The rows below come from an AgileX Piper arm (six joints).
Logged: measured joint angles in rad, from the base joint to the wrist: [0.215, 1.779, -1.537, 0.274, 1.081, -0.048]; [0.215, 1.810, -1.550, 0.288, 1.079, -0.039]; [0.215, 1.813, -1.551, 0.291, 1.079, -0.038]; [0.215, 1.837, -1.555, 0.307, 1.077, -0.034]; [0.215, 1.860, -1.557, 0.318, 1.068, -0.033]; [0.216, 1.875, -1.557, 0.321, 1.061, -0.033]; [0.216, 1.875, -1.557, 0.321, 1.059, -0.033]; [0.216, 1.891, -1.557, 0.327, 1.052, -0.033]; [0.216, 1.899, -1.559, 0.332, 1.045, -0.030]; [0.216, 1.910, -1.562, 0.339, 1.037, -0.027]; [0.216, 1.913, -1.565, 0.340, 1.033, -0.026]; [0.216, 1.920, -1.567, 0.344, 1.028, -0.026]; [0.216, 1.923, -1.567, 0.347, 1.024, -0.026]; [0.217, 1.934, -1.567, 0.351, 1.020, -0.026]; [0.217, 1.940, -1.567, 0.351, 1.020, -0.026]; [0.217, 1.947, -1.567, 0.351, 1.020, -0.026]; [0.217, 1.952, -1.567, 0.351, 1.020, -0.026]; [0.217, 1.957, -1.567, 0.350, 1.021, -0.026]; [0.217, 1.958, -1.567, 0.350, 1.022, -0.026]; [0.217, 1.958, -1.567, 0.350, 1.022, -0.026]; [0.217, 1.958, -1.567, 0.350, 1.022, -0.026]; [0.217, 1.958, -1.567, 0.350, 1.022, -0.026]
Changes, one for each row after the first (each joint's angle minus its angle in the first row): [0.000, 0.031, -0.013, 0.014, -0.002, 0.009]; [0.000, 0.034, -0.014, 0.017, -0.002, 0.010]; [0.000, 0.058, -0.018, 0.033, -0.004, 0.014]; [0.000, 0.081, -0.020, 0.044, -0.013, 0.015]; [0.001, 0.096, -0.020, 0.047, -0.020, 0.015]; [0.001, 0.096, -0.020, 0.047, -0.022, 0.015]; [0.001, 0.112, -0.020, 0.053, -0.029, 0.015]; [0.001, 0.120, -0.022, 0.058, -0.036, 0.018]; [0.001, 0.131, -0.025, 0.065, -0.044, 0.021]; [0.001, 0.134, -0.028, 0.066, -0.048, 0.022]; [0.001, 0.141, -0.030, 0.070, -0.053, 0.022]; [0.001, 0.144, -0.030, 0.073, -0.057, 0.022]; [0.002, 0.155, -0.030, 0.077, -0.061, 0.022]; [0.002, 0.161, -0.030, 0.077, -0.061, 0.022]; [0.002, 0.168, -0.030, 0.077, -0.061, 0.022]; [0.002, 0.173, -0.030, 0.077, -0.061, 0.022]; [0.002, 0.178, -0.030, 0.076, -0.060, 0.022]; [0.002, 0.179, -0.030, 0.076, -0.059, 0.022]; [0.002, 0.179, -0.030, 0.076, -0.059, 0.022]; [0.002, 0.179, -0.030, 0.076, -0.059, 0.022]; [0.002, 0.179, -0.030, 0.076, -0.059, 0.022]
